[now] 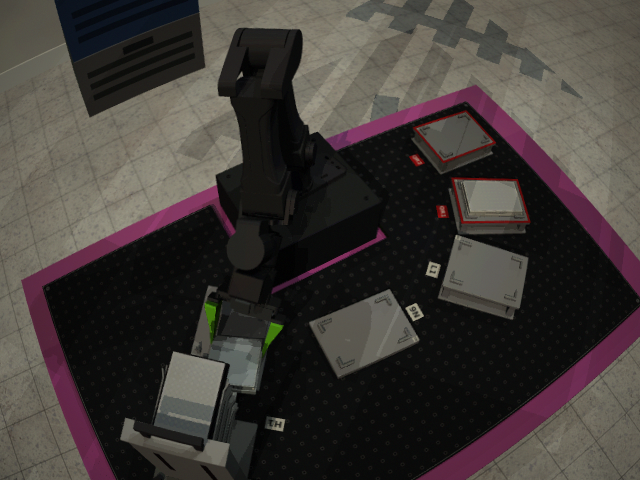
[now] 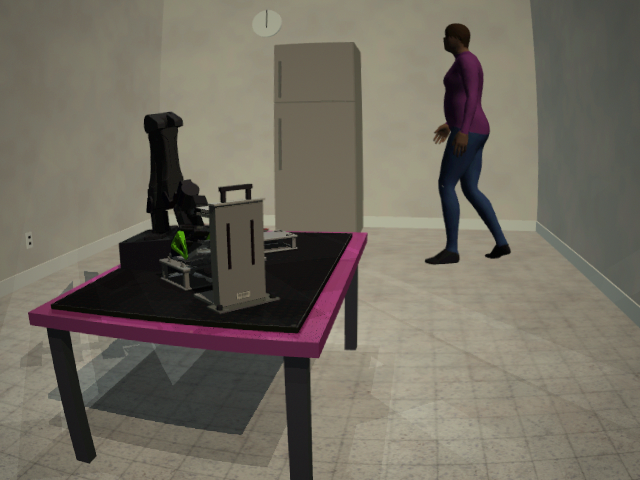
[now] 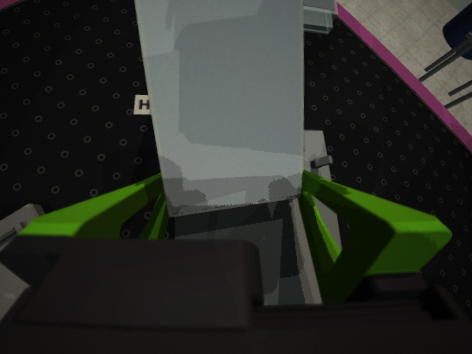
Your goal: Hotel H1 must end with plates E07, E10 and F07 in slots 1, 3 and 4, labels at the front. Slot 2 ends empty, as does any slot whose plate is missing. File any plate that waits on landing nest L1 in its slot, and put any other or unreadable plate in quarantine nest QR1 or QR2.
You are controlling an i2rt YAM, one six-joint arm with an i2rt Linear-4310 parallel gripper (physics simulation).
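Places are measured from the arm's base along level axes (x ahead, y left, z up), in metres.
Pixels of known places: gripper, fingertip midpoint: (image 1: 236, 350) (image 2: 200, 258) (image 3: 235, 177); arm's base at its link origin: (image 1: 294, 187) (image 2: 161, 233).
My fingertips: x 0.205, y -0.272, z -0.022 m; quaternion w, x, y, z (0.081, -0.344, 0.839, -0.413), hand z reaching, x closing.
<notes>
Ahead of a thing's pixels: the offset from my fingertips to its middle. "spot": to the spot under its first point.
My gripper (image 1: 237, 345) (image 2: 197, 250) (image 3: 235, 177) is shut on a pale plate {dx +0.030, dy -0.023, dz +0.033 m} (image 1: 235, 364) (image 3: 235, 115), one green finger on each side of its near end. The plate is flat and low, over a grey stand (image 1: 200, 335) (image 2: 175, 272) (image 3: 315, 142) in front of hotel H1; I cannot tell whether it touches the stand. No label is readable. Hotel H1 {dx +0.118, dy -0.152, dz +0.076 m} (image 1: 219, 452) (image 2: 240, 273) holds a white-topped plate {dx +0.090, dy -0.122, dz +0.153 m} (image 1: 191, 390) at the top; its lower slots are not clear. A pale plate {dx +0.025, dy +0.611, dz -0.023 m} (image 1: 491, 197) sits on red-rimmed QR1 {spot: dx +0.089, dy +0.640, dz -0.017 m} (image 1: 523, 209). QR2 {dx -0.156, dy +0.686, dz -0.047 m} (image 1: 454, 135) and landing nest L1 {dx +0.144, dy +0.467, dz -0.042 m} (image 1: 485, 271) are empty.
A low flat nest tagged N6 {dx +0.079, dy +0.215, dz -0.061 m} (image 1: 364, 333) lies between the stand and L1. The black arm base (image 1: 330, 206) stands behind, near the table edge. H1's dark handle {spot: dx +0.145, dy -0.188, dz +0.216 m} (image 2: 235, 188) rises above its top. A person (image 2: 465, 118) is beyond the table.
</notes>
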